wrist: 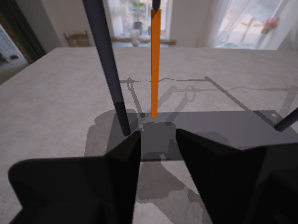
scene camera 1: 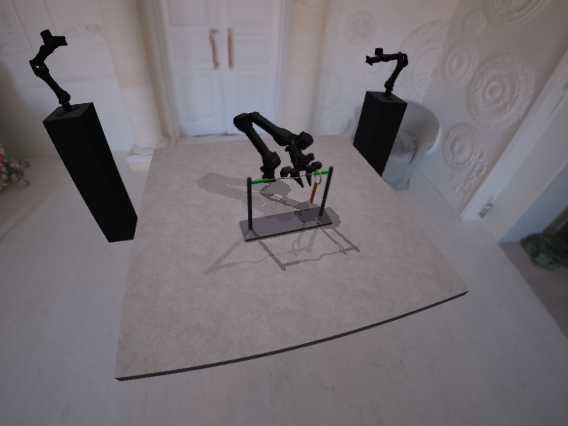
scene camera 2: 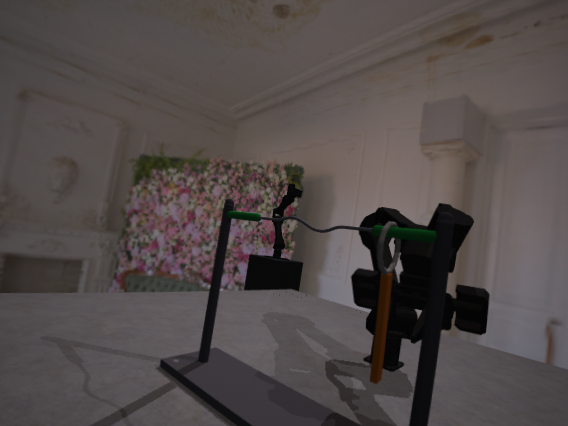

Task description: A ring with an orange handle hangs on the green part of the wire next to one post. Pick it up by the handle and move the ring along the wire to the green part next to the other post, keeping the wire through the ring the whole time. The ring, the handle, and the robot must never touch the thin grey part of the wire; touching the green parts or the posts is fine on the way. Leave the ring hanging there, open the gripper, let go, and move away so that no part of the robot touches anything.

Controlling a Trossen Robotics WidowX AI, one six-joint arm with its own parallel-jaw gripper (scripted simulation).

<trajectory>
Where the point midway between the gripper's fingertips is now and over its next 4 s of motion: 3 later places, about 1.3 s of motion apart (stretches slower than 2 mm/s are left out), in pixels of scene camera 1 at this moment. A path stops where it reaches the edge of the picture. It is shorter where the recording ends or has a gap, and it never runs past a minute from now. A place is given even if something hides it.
My gripper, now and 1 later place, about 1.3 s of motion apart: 306,186; 302,175
</trajectory>
